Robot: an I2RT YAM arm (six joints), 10 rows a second.
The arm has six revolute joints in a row. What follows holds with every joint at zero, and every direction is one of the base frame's.
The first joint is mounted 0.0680 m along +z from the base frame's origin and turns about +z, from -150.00 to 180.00 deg.
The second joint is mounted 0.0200 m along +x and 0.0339 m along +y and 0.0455 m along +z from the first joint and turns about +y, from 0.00 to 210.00 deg.
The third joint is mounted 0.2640 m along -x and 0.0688 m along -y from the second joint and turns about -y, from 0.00 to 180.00 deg.
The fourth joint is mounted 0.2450 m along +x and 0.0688 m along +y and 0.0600 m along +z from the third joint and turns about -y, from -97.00 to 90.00 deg.
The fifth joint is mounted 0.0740 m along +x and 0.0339 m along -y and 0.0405 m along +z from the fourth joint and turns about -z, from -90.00 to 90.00 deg.
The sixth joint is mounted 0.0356 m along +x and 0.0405 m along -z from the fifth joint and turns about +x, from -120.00 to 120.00 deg.
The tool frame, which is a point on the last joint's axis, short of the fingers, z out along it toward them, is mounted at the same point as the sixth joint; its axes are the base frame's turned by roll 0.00, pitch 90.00 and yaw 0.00 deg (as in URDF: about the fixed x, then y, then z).
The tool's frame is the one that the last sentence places.
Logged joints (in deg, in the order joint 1, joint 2, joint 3, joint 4, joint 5, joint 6), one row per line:
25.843, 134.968, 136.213, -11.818, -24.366, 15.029
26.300, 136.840, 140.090, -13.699, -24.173, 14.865
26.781, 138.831, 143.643, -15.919, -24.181, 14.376
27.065, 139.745, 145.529, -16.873, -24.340, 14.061
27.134, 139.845, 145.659, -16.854, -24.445, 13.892
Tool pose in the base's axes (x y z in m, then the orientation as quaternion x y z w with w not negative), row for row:
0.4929, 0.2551, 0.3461, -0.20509, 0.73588, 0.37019, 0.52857
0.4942, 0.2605, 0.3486, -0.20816, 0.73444, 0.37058, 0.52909
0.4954, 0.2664, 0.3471, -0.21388, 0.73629, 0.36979, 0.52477
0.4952, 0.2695, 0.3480, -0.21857, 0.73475, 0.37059, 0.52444
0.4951, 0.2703, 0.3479, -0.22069, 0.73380, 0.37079, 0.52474
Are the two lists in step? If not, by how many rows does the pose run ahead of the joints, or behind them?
They are in step.
